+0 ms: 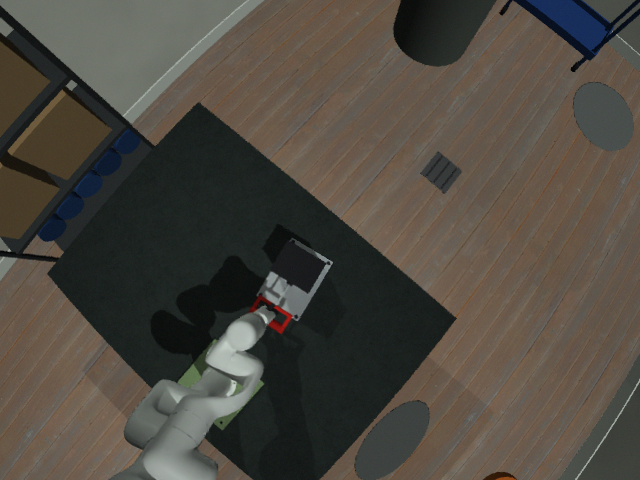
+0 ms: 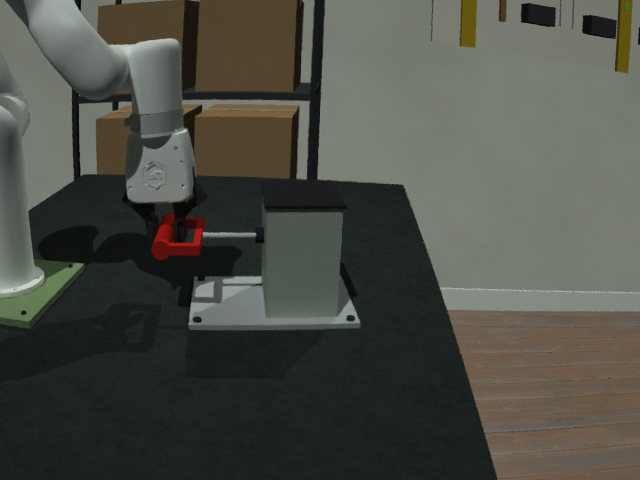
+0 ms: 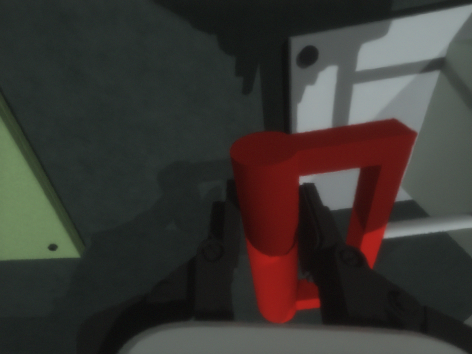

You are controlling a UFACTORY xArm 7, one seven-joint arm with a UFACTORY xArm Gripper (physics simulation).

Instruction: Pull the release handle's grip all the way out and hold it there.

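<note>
The red release handle (image 1: 283, 324) (image 2: 196, 249) (image 3: 345, 147) is a frame with a thick round bar as its grip. My gripper (image 2: 166, 232) (image 3: 266, 200) points down and is shut on the grip bar, one finger on the outer side and one inside the frame. A metal rod (image 2: 230, 235) (image 3: 425, 226) shows between the handle and the black collar (image 2: 260, 235) on the pale housing (image 2: 302, 263). The housing has a black top (image 1: 301, 266) (image 2: 302, 195) and stands on a light base plate (image 1: 301, 304) (image 2: 232, 317) (image 3: 312, 100). The handle is level, above and beyond the plate's near edge.
The base plate is on a dark table top (image 1: 206, 206) (image 2: 258, 413). The arm's green mounting plate (image 1: 223, 419) (image 2: 51, 294) (image 3: 30, 210) is on the side of the handle away from the housing. A shelf unit (image 2: 316, 103) with cardboard boxes (image 2: 247, 139) stands behind the table.
</note>
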